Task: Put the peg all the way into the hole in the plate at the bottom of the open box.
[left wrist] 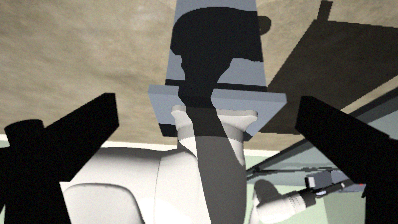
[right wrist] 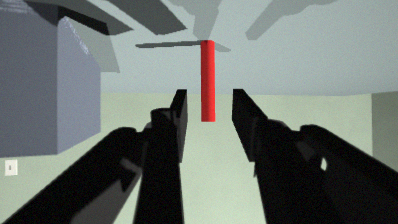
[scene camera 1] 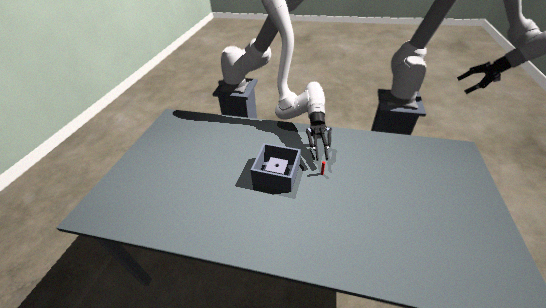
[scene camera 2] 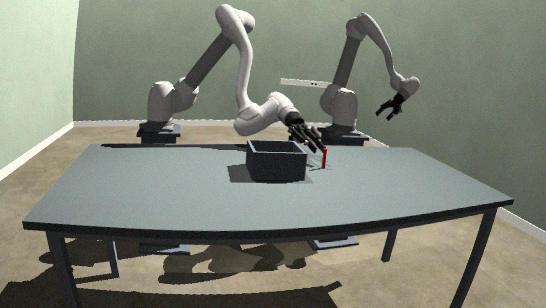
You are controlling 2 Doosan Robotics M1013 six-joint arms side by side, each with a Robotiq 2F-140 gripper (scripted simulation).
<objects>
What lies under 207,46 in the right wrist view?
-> A red peg.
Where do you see a dark box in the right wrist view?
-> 57,80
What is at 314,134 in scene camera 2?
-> The right gripper.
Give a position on a dark box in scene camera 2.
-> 265,159
</objects>
